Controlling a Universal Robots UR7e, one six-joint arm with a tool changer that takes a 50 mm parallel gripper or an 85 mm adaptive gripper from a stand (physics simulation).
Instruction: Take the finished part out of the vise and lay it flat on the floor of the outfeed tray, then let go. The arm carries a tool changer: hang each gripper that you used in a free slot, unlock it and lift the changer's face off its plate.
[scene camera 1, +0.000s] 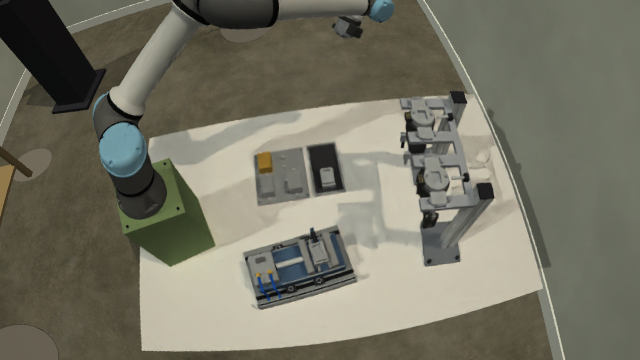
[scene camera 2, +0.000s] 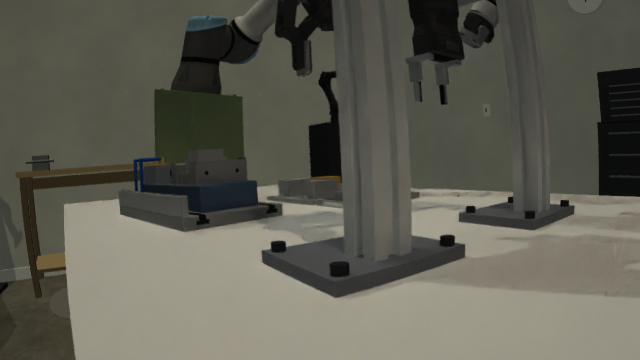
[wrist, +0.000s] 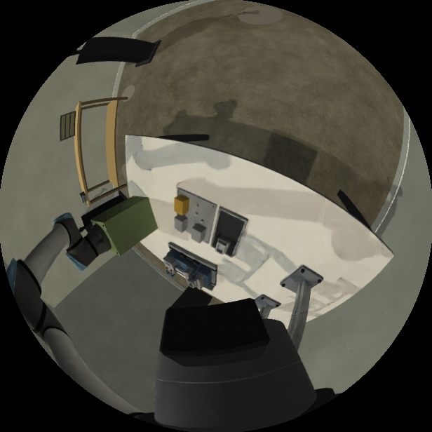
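Where they show: hand at its tool point: (scene camera 2: 469, 40); arm's base at its link origin: (scene camera 1: 142, 195) (scene camera 2: 195, 92).
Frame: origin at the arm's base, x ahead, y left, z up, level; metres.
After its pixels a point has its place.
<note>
A grey finished part (scene camera 1: 318, 251) {x 0.472, y -0.069, z -0.198 m} (scene camera 2: 207, 155) {x 0.491, y -0.074, z -0.193 m} sits between the jaws of the blue and grey vise (scene camera 1: 290, 272) {x 0.393, y -0.123, z -0.238 m} (scene camera 2: 227, 195) {x 0.533, y -0.055, z -0.257 m}. The outfeed tray (scene camera 1: 320, 156) {x 0.465, y 0.290, z -0.292 m} (wrist: 231, 226) has a dark floor, with another grey part (scene camera 1: 327, 177) {x 0.490, y 0.200, z -0.272 m} (wrist: 222, 245) at its near end. The arm's tool changer (scene camera 1: 347, 27) {x 0.557, y 0.508, z 0.099 m} (scene camera 2: 477, 37) {x 0.575, y 0.517, z 0.060 m} carries no gripper and is raised beyond the table's far edge. The adaptive gripper (scene camera 1: 430, 219) hangs in the stand's nearer slot; its fingers are partly hidden. The parallel gripper (scene camera 2: 431, 91) hangs in the farther slot, fingers apart and empty.
The stand (scene camera 1: 466, 220) {x 0.859, y -0.042, z -0.054 m} (scene camera 2: 372, 125) {x 0.891, y -0.037, z -0.183 m} (wrist: 301, 305) rises at the table's right side on two posts. A grey plate (scene camera 1: 284, 197) {x 0.354, y 0.138, z -0.290 m} with an orange block (scene camera 1: 264, 162) {x 0.285, y 0.246, z -0.254 m} (wrist: 181, 205) and two grey blocks lies beside the tray. The green pedestal (scene camera 1: 187, 225) {x 0.118, y -0.046, z -0.092 m} (scene camera 2: 200, 125) {x 0.125, y -0.011, z -0.110 m} (wrist: 131, 225) bears the arm.
</note>
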